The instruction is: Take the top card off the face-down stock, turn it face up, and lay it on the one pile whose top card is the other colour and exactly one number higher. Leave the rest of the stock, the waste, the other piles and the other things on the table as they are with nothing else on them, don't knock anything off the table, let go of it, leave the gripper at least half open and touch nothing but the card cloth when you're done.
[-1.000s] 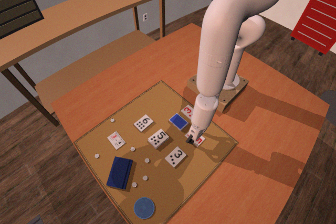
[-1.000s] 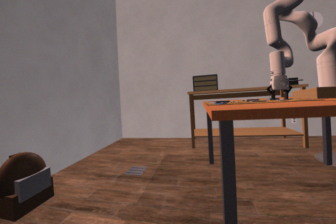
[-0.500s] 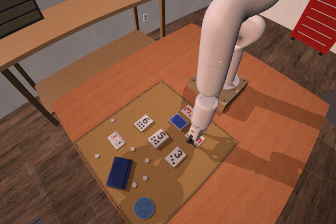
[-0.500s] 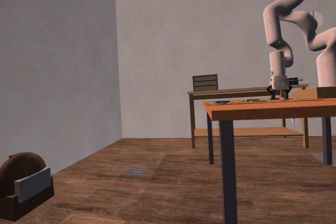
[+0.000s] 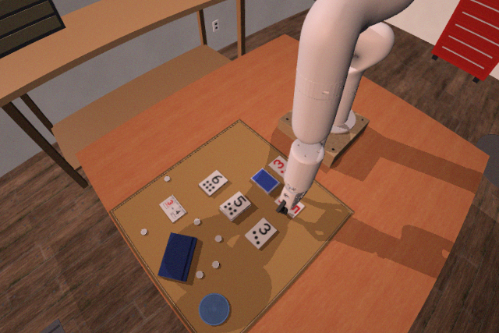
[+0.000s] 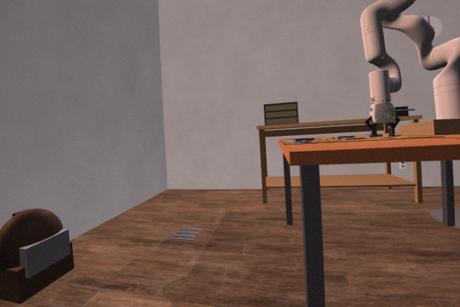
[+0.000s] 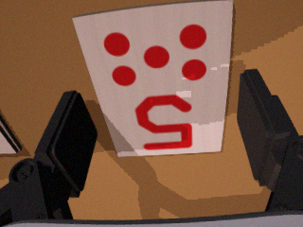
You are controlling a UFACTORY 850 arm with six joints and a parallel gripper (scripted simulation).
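The red 5 card is 2 cm below my hand. Also, from my hand: red 3 card 11 cm behind, 11 cm to the right, 1 cm below; black 5 card 12 cm ahead, 14 cm to the right, 1 cm below; black 3 card 14 cm ahead, 2 cm to the right, 1 cm below.
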